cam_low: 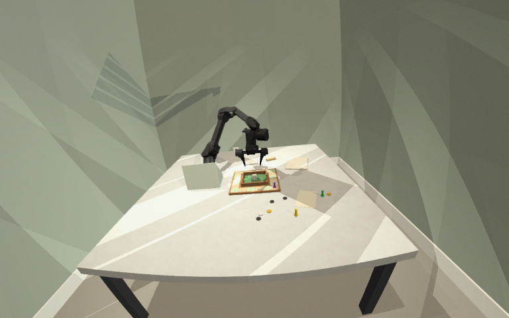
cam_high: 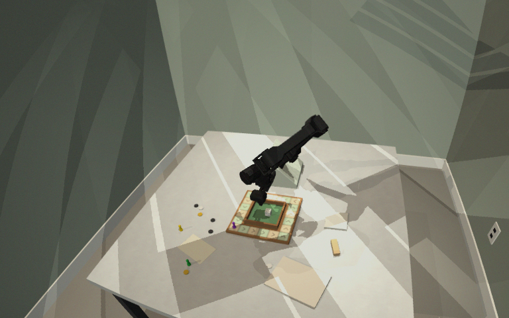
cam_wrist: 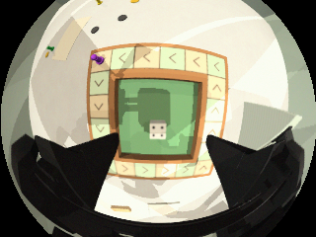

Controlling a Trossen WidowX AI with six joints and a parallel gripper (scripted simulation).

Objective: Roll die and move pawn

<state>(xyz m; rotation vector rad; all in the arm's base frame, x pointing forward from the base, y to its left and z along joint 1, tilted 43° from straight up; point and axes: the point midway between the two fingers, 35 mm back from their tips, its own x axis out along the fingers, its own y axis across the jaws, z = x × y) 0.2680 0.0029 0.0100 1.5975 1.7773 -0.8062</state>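
Right now my gripper tip is 12 cm short of the purple pawn, 11 cm to the left of it and 8 cm above it. Round my gripper tip: cream block: 33 cm to the left, 10 cm below, 4 cm behind; then green dice tray: 10 cm below; then white die: 8 cm below, 2 cm to the left.
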